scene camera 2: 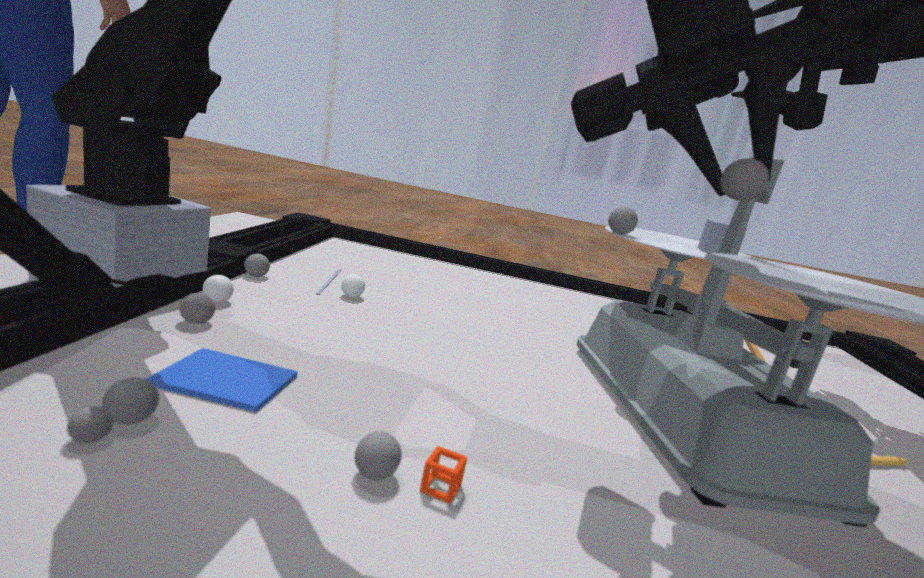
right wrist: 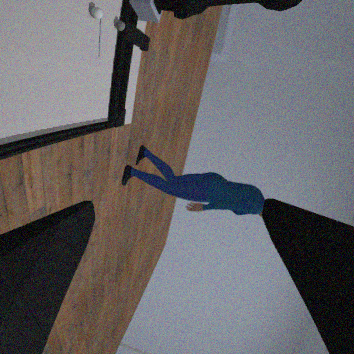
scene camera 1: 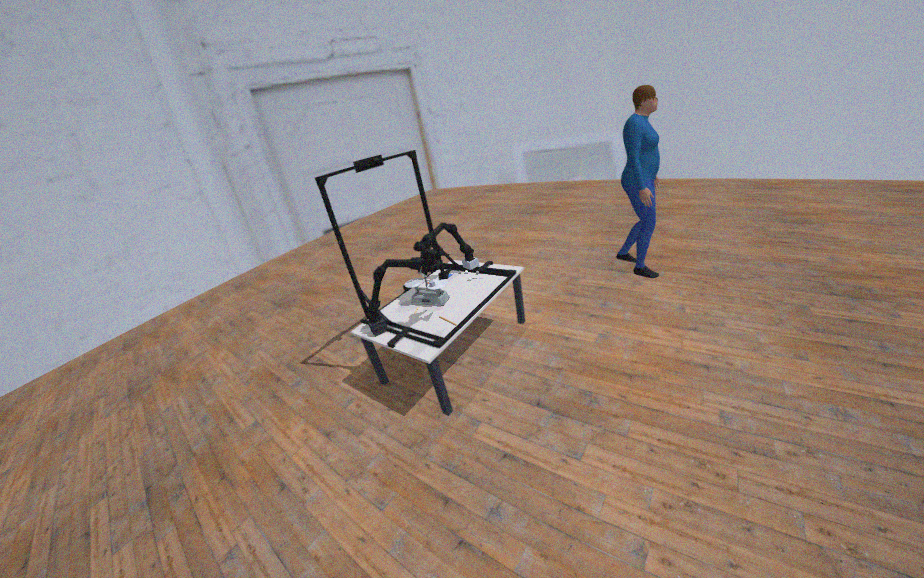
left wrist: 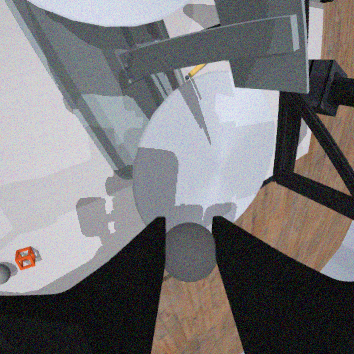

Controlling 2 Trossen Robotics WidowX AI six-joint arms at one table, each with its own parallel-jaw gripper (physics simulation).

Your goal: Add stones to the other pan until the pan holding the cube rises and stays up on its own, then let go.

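Frame: origin at the left arm's base, x ahead, y left, z up, level; centimetres.
Seen in the pictures: left gripper, fingertip midpoint: (scene camera 2: 743,189) (scene camera 1: 420,272) (left wrist: 188,224); right gripper, fingertip midpoint: (right wrist: 179,208) (scene camera 1: 450,261); left arm's base, link origin: (scene camera 2: 126,197) (scene camera 1: 469,259); right arm's base, link origin: (scene camera 1: 375,320) (left wrist: 335,90).
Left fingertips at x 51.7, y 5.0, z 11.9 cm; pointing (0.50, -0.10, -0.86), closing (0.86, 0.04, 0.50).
Offsets run from my left fingertips to a thing's top centre.
My left gripper (left wrist: 188,224) (scene camera 2: 744,170) is shut on a dark grey round stone @(dx -0.3, dy -1.1, dz +2.0 cm) (left wrist: 190,256) (scene camera 2: 744,180), held above the near pan @(dx +6.6, dy +0.0, dz -5.1 cm) (scene camera 2: 879,294) (left wrist: 225,130) of the grey scale @(dx +2.3, dy +8.4, dz +2.6 cm) (scene camera 2: 776,443) (scene camera 1: 427,297). The visible part of that pan holds no stone in the left wrist view; its lower edge is hidden by the held stone. A grey stone @(dx -7.9, dy +12.8, dz -3.5 cm) (scene camera 2: 622,220) rests on the far pan @(dx -2.1, dy +16.8, dz -6.2 cm) (scene camera 2: 657,239), with what looks like a grey cube @(dx +1.3, dy +15.4, dz -3.3 cm) (scene camera 2: 712,235) partly behind the post. I cannot tell which pan is lower. My right gripper (right wrist: 179,208) is open and empty, facing away from the table.
Loose stones lie on the table, including one @(dx -16.3, dy -16.7, dz -17.9 cm) (scene camera 2: 378,454) beside an orange open frame cube @(dx -12.4, dy -15.5, dz -18.6 cm) (scene camera 2: 423,477) and a pale one @(dx -35.8, dy +10.9, dz -17.9 cm) (scene camera 2: 352,286) by a thin rod @(dx -40.9, dy +13.6, dz -20.5 cm) (scene camera 2: 328,281). A blue plate @(dx -30.8, dy -13.5, dz -20.2 cm) (scene camera 2: 223,378) lies at left. A yellow stick @(dx +16.4, dy +10.5, dz -19.9 cm) (scene camera 2: 889,461) lies behind the scale. A person (scene camera 1: 640,153) stands beyond.
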